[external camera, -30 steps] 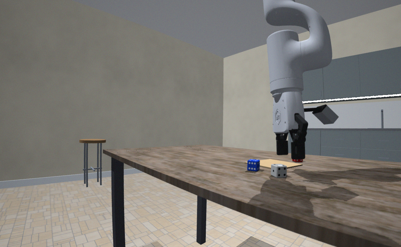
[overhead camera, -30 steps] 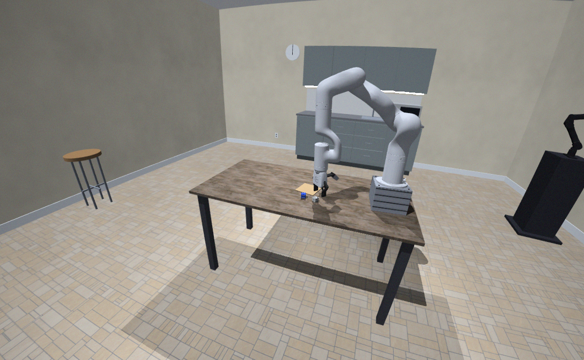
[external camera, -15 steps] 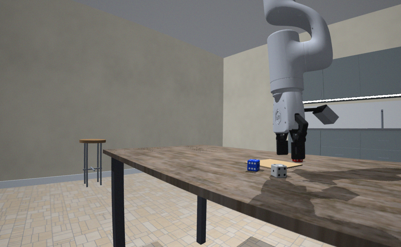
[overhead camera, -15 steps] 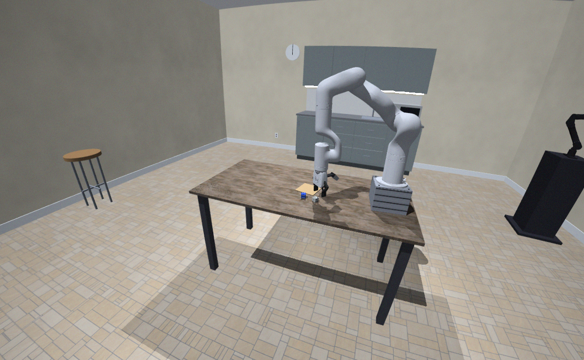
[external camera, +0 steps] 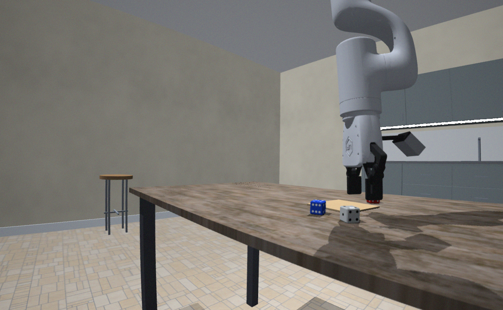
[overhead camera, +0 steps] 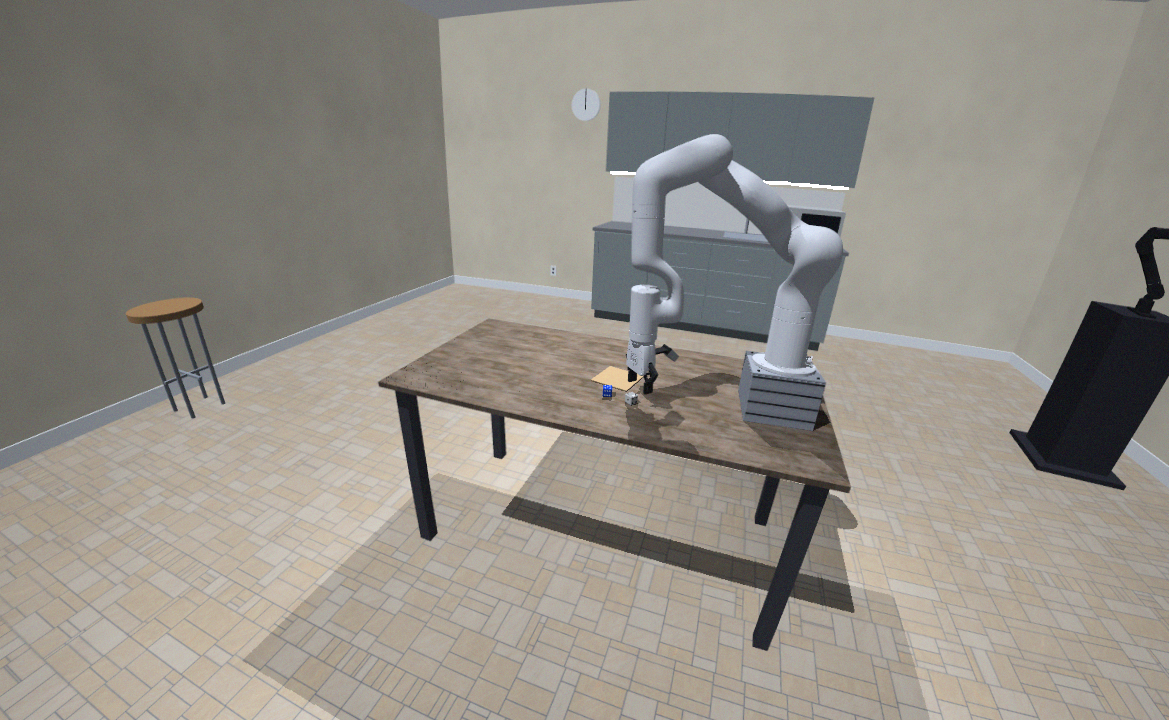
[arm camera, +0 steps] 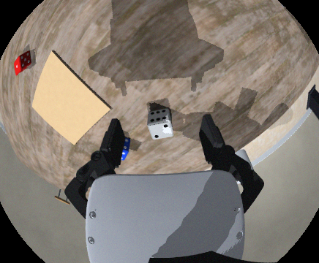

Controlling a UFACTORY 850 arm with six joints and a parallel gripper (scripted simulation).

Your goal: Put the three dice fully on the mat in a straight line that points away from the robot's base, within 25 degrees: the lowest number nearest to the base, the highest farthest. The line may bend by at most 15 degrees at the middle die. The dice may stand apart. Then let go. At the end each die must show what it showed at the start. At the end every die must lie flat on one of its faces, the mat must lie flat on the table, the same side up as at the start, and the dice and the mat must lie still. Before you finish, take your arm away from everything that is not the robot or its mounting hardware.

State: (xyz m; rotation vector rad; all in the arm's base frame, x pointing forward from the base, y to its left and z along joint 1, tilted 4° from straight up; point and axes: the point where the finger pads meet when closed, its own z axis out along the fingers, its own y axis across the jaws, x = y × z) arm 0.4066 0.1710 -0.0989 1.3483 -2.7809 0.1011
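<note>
Now: the white die 5 cm below my hand, 2 cm to the left of it and 2 cm ahead of it. The rest, counted from my hand: red die: 25 cm to the right, 9 cm ahead, 5 cm below; then tan mat: 12 cm to the right, 12 cm ahead, 6 cm below; then blue die: 10 cm ahead, 5 cm below, 1 cm to the left.
</note>
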